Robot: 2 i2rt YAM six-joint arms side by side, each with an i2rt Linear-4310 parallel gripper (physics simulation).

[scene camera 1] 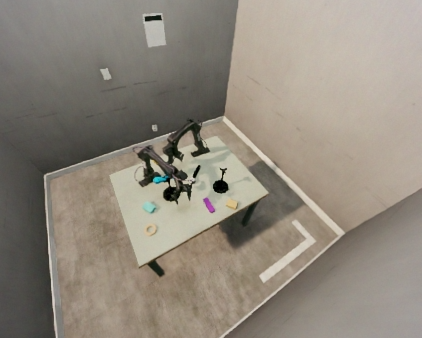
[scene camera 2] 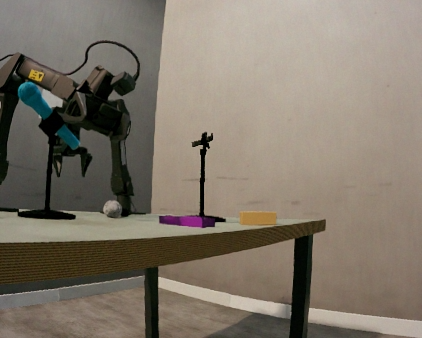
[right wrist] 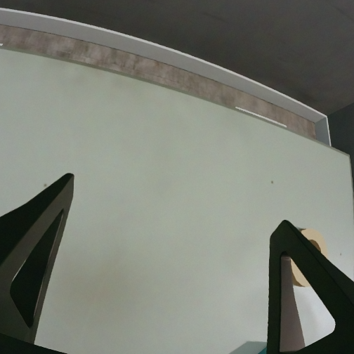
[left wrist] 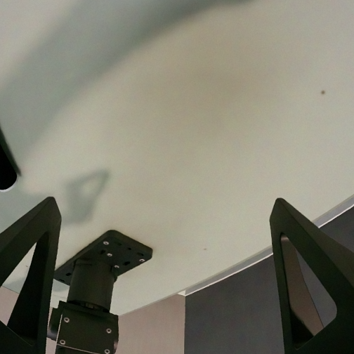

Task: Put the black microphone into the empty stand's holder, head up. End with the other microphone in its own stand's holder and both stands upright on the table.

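Seen in the pictures: left gripper, fingertip midpoint: (scene camera 1: 177,160) (scene camera 2: 70,177); right gripper, fingertip midpoint: (scene camera 1: 183,202) (scene camera 2: 105,128); left arm's base, link origin: (scene camera 1: 200,152); right arm's base, link origin: (scene camera 1: 149,179).
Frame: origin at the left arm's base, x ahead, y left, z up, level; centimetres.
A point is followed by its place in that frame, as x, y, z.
The black microphone (scene camera 1: 196,171) @[23.4, -15.6, 2.8] (left wrist: 5,172) lies on the table; its pale head (scene camera 2: 112,209) @[33.6, -25.1, 2.6] faces scene camera 2. The empty stand (scene camera 1: 220,187) @[48.6, -3.6, 1.7] (scene camera 2: 202,180) @[47.7, -2.9, 12.2] is upright, its forked holder (scene camera 1: 223,170) @[47.5, -2.7, 24.8] (scene camera 2: 203,140) @[48.6, -3.9, 24.1] bare. The blue microphone (scene camera 1: 160,179) @[38.3, -51.3, 30.1] (scene camera 2: 36,100) @[38.8, -51.8, 27.2] sits tilted in the other stand's holder (scene camera 2: 51,123) @[36.5, -46.4, 23.0]; that stand (scene camera 2: 48,185) @[35.3, -45.3, 7.9] is upright. My left gripper (scene camera 1: 176,160) @[10.6, -29.2, 12.5] (scene camera 2: 71,172) @[10.6, -29.2, 12.5] (left wrist: 163,208) is open and empty above the table, beyond the microphone's tail end. My right gripper (scene camera 1: 183,201) @[57.4, -41.7, 18.8] (scene camera 2: 92,122) @[57.4, -41.7, 18.8] (right wrist: 181,208) is open and empty, near the blue microphone's stand.
A purple block (scene camera 1: 209,205) @[60.3, -21.0, 2.0] (scene camera 2: 185,221) @[61.4, -22.9, 1.0] and a yellow block (scene camera 1: 231,204) @[68.2, -4.3, 3.3] (scene camera 2: 258,218) @[69.3, -5.8, 1.7] lie near the empty stand. A teal block (scene camera 1: 149,207) @[41.3, -65.8, 4.0] and a tan ring (scene camera 1: 146,231) @[58.3, -73.6, 1.6] lie at the table's left in scene camera 1. An arm's base (left wrist: 110,252) shows in the left wrist view.
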